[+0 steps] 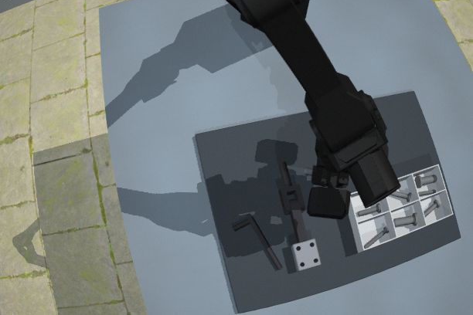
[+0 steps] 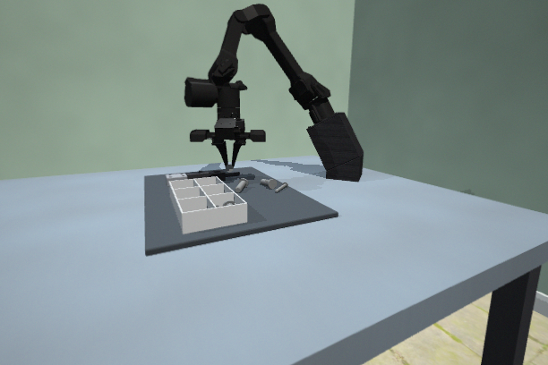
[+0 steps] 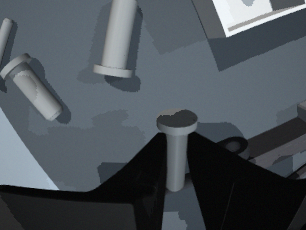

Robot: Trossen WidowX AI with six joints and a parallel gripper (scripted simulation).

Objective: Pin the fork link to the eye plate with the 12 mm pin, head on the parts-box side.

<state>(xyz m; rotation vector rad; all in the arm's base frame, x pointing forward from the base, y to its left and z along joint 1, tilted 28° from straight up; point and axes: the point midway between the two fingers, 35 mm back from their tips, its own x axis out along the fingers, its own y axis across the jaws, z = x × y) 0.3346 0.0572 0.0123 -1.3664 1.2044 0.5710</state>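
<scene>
The headed pin is 1 cm to the right of my hand and 3 cm below it. From my hand the other things lie so: dark L-shaped bar 7 cm ahead, 13 cm to the right, 7 cm below; eye plate bar 5 cm ahead, 6 cm to the right, 7 cm below; base block 13 cm ahead, 5 cm to the right, 6 cm below.
</scene>
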